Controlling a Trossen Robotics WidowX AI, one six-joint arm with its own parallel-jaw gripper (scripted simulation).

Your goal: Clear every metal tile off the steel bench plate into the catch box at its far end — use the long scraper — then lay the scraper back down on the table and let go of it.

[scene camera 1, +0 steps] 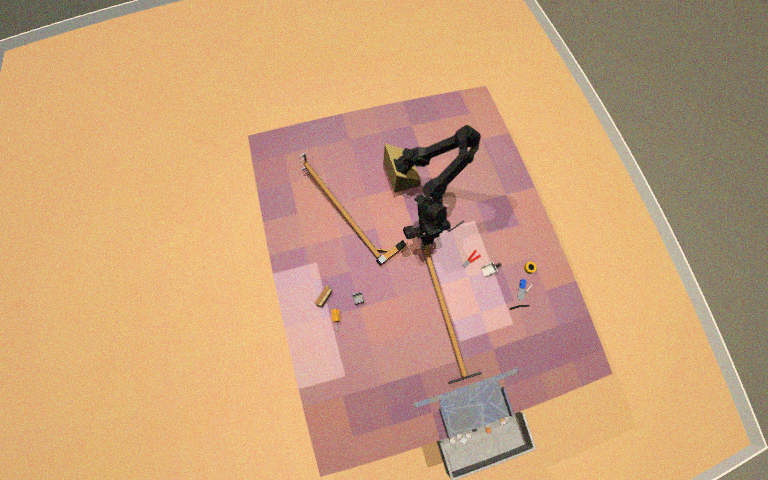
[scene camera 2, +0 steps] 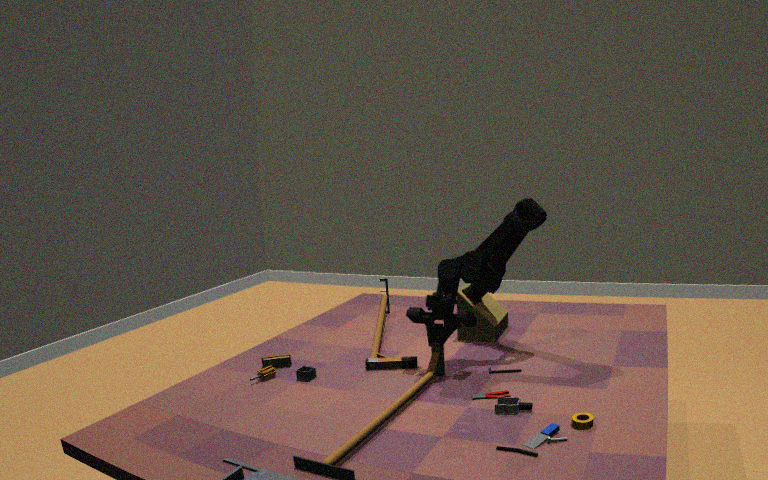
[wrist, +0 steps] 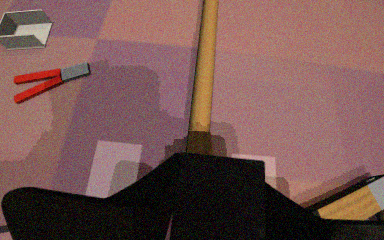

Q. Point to a long scraper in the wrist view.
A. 210, 190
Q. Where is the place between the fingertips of my gripper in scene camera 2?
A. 435, 346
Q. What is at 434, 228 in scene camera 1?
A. My gripper.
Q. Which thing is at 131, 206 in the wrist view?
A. My gripper.
